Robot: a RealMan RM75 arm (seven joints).
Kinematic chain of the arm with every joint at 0, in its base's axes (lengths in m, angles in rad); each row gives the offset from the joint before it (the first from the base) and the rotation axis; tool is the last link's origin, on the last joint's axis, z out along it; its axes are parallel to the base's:
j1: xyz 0 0 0.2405 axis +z
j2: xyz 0 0 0 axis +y
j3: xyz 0 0 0.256 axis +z
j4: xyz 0 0 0 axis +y
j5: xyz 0 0 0.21 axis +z
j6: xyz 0 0 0 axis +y
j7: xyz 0 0 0.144 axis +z
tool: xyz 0 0 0
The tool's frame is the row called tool.
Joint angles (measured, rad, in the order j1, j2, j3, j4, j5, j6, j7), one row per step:
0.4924 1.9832 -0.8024 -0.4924 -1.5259 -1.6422 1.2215
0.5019 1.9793 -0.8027 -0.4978 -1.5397 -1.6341 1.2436
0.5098 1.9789 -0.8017 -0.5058 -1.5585 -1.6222 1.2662
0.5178 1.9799 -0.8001 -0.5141 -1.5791 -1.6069 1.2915
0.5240 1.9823 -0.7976 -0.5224 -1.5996 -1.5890 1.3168
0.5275 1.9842 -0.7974 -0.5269 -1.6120 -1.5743 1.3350
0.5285 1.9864 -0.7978 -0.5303 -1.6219 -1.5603 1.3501
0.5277 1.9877 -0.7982 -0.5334 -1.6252 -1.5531 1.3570
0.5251 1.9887 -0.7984 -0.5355 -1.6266 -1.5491 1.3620
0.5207 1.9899 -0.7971 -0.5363 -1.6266 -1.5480 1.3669
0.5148 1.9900 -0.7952 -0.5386 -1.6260 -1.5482 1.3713
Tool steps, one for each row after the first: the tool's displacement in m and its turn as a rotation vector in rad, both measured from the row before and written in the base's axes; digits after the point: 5 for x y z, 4 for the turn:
-0.00139 0.00326 0.00061 -0.0150 -0.0103 -0.0063
-0.00101 0.00294 -0.00068 -0.0153 -0.0133 -0.0100
-0.00084 0.00317 -0.00123 -0.0158 -0.0139 -0.0145
-0.00019 0.00294 -0.00156 -0.0135 -0.0134 -0.0189
0.00025 0.00198 -0.00138 -0.0089 -0.0086 -0.0165
0.00091 0.00125 -0.00146 -0.0069 -0.0071 -0.0169
0.00062 0.00053 -0.00043 -0.0012 -0.0032 -0.0085
0.00097 -0.00022 -0.00024 -0.0009 -0.0008 -0.0075
0.00138 -0.00096 -0.00014 -0.0012 0.0030 -0.0086
0.00181 -0.00116 0.00070 0.0007 0.0024 -0.0081

